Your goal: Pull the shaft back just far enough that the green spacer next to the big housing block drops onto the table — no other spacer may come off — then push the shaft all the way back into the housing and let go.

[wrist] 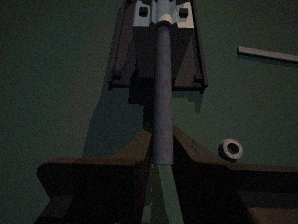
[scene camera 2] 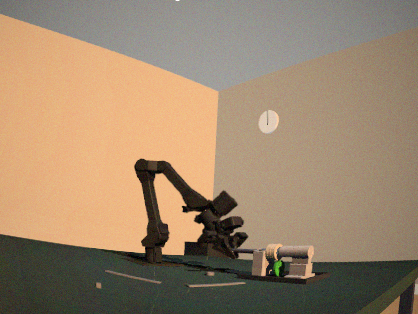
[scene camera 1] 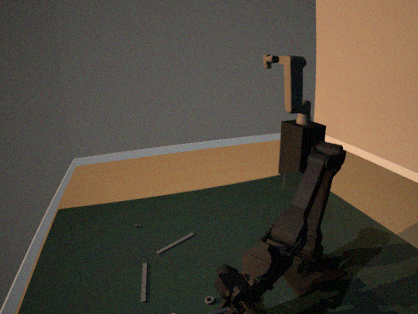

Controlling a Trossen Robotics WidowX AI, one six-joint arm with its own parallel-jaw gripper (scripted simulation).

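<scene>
A housing block (scene camera 2: pixel 300 269) and a shaft (wrist: pixel 162 137) are visible. The gripper (scene camera 2: pixel 236 258), (wrist: pixel 159 126) is visible as well.
</scene>
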